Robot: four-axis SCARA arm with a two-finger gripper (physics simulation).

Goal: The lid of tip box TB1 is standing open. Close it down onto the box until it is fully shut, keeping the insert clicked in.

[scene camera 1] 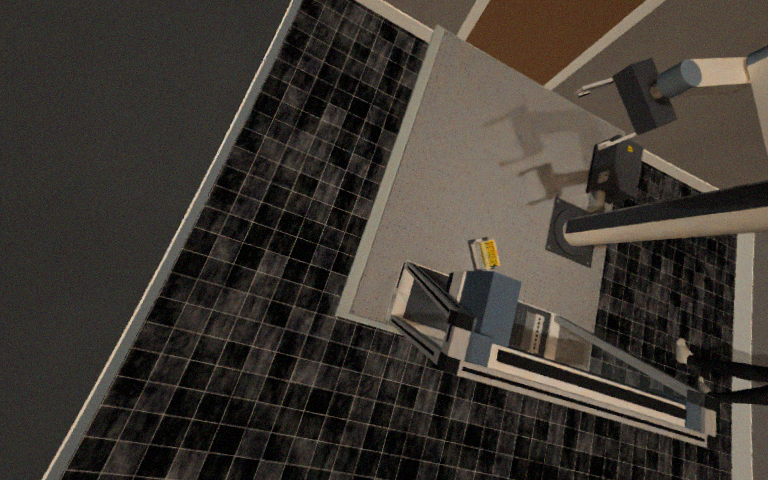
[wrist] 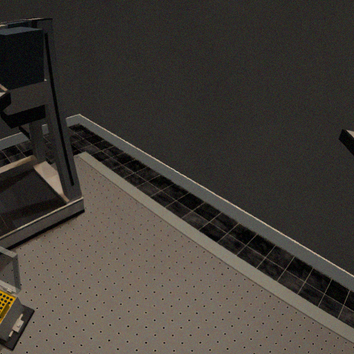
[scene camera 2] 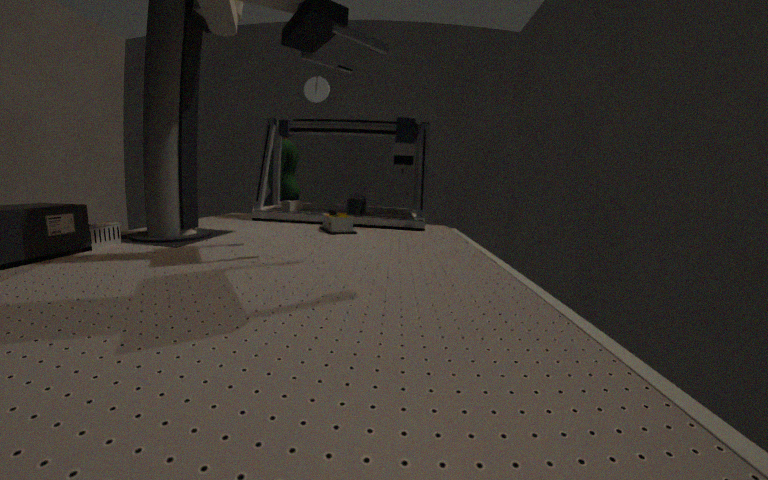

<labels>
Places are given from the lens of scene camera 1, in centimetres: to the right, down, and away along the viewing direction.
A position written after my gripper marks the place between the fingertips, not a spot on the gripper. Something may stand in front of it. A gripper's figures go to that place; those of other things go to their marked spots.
my gripper (scene camera 1: 590, 119): 56, -33, 65
dark cabinet (scene camera 1: 624, 167): 125, -38, 124
</labels>
